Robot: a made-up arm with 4 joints.
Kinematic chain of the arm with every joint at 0, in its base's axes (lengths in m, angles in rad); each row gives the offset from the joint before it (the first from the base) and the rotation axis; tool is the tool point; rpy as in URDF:
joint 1: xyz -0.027 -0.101 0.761 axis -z
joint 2: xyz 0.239 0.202 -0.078 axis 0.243 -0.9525 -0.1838
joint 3: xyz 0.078 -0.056 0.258 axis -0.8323 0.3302 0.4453
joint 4: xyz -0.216 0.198 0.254 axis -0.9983 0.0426 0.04
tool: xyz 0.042 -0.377 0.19 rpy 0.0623 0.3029 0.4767
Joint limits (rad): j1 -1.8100..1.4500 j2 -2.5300..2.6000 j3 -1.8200..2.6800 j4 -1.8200..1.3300
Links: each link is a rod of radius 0.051 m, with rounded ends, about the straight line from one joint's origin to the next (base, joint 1, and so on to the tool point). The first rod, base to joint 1, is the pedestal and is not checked.
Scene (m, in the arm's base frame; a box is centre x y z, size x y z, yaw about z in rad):
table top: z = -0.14
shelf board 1: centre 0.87 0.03 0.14 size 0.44 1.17 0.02 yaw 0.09
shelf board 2: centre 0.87 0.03 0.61 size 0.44 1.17 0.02 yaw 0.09
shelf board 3: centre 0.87 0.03 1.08 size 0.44 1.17 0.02 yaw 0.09
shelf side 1: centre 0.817 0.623 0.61 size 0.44 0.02 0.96 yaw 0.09
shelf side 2: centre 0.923 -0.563 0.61 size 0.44 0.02 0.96 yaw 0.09
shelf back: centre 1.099 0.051 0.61 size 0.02 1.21 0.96 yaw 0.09
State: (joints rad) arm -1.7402 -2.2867 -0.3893 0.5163
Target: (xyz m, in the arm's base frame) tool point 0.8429 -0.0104 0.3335
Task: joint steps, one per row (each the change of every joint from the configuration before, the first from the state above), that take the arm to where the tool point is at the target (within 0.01 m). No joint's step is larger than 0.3 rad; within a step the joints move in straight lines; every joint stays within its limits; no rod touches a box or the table.
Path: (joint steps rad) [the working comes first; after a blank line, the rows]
Joints at the target: 0.1770 -2.5300 -0.5365 0.0269
Straight joint move there: touches shelf side 1.

1: 0.2801 -0.0608 -0.0497 -0.2155
2: 0.2801 -0.0609 -0.0496 -0.2154
3: 0.2801 -0.0608 -0.0497 -0.2155
4: 0.2802 -0.0608 -0.0496 -0.2155
5: 0.2655 0.0000 0.0171 0.1242
6: 0.2656 0.0000 0.0172 0.1242
7: 0.2656 0.0000 0.0171 0.1241

